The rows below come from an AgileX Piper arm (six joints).
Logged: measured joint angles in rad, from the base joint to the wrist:
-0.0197, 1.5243, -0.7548, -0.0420, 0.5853, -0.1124
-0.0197, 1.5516, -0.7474, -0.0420, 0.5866, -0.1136
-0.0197, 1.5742, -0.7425, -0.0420, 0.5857, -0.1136
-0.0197, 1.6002, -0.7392, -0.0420, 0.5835, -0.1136
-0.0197, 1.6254, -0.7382, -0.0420, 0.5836, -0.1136
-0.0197, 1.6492, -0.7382, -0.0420, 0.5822, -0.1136
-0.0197, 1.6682, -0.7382, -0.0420, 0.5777, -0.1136
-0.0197, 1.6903, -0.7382, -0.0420, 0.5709, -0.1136
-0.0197, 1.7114, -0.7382, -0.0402, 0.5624, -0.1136
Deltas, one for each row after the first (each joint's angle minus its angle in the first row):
0.0000, 0.0273, 0.0074, 0.0000, 0.0013, -0.0012
0.0000, 0.0499, 0.0123, 0.0000, 0.0004, -0.0012
0.0000, 0.0759, 0.0156, 0.0000, -0.0018, -0.0012
0.0000, 0.1011, 0.0166, 0.0000, -0.0017, -0.0012
0.0000, 0.1249, 0.0166, 0.0000, -0.0031, -0.0012
0.0000, 0.1439, 0.0166, 0.0000, -0.0076, -0.0012
0.0000, 0.1660, 0.0166, 0.0000, -0.0144, -0.0012
0.0000, 0.1871, 0.0166, 0.0018, -0.0229, -0.0012

